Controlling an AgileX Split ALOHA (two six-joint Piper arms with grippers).
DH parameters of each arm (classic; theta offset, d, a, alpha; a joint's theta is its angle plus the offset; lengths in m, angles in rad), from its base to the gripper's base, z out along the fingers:
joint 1: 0 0.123 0 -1.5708
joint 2: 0.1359 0 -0.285 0
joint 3: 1.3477 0 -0.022 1.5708
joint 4: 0 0.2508 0 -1.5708
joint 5: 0 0 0.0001 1.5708
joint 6: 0 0.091 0 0
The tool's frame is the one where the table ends.
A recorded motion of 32 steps. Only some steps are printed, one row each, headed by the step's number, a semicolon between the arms.
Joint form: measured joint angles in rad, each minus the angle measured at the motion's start. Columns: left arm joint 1, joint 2, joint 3, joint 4, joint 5, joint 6; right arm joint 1, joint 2, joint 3, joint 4, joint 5, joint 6.
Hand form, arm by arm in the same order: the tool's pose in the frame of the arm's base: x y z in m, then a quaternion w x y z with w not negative. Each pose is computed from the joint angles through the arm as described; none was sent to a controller.
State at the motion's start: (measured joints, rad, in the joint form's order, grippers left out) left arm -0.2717 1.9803 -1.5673 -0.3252 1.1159 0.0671; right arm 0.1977 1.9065 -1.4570 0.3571 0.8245 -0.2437
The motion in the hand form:
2: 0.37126 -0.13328 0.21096 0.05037 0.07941 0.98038 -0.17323; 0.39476 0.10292 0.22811 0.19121 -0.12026 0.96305 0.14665
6: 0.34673 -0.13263 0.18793 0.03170 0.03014 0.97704 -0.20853; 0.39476 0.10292 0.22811 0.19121 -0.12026 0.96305 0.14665
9: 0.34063 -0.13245 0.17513 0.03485 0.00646 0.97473 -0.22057; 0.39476 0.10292 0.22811 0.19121 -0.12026 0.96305 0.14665
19: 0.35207 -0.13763 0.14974 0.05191 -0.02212 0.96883 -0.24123; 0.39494 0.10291 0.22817 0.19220 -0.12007 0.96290 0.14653
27: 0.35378 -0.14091 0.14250 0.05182 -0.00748 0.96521 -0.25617; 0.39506 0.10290 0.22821 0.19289 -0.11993 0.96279 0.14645
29: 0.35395 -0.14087 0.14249 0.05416 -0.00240 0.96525 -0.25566; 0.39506 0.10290 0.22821 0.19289 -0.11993 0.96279 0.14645
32: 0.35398 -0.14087 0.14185 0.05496 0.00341 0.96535 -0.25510; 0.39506 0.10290 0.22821 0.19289 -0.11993 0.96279 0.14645
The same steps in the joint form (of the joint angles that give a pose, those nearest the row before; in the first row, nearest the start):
2: 0.0000 -0.0370 0.1050 -0.0502 -0.0783 -0.0073; 0.0000 0.0000 0.0000 0.0000 0.0000 0.0000
6: 0.0000 -0.0816 0.2824 -0.1684 -0.1812 -0.0018; 0.0000 0.0000 0.0000 0.0000 0.0000 0.0000
9: 0.0000 -0.0841 0.3478 -0.2238 -0.2509 0.0116; 0.0000 0.0000 0.0000 0.0000 0.0000 0.0000
19: 0.0000 -0.0118 0.3570 -0.3306 -0.3602 0.0691; 0.0000 0.0000 0.0000 0.0000 -0.0020 0.0000
27: 0.0000 0.0124 0.3570 -0.3913 -0.3658 0.1505; 0.0000 0.0000 0.0000 0.0000 -0.0035 0.0000
29: 0.0000 0.0124 0.3570 -0.3913 -0.3678 0.1615; 0.0000 0.0000 0.0000 0.0000 -0.0035 0.0000
32: 0.0000 0.0140 0.3570 -0.3913 -0.3677 0.1740; 0.0000 0.0000 0.0000 0.0000 -0.0035 0.0000

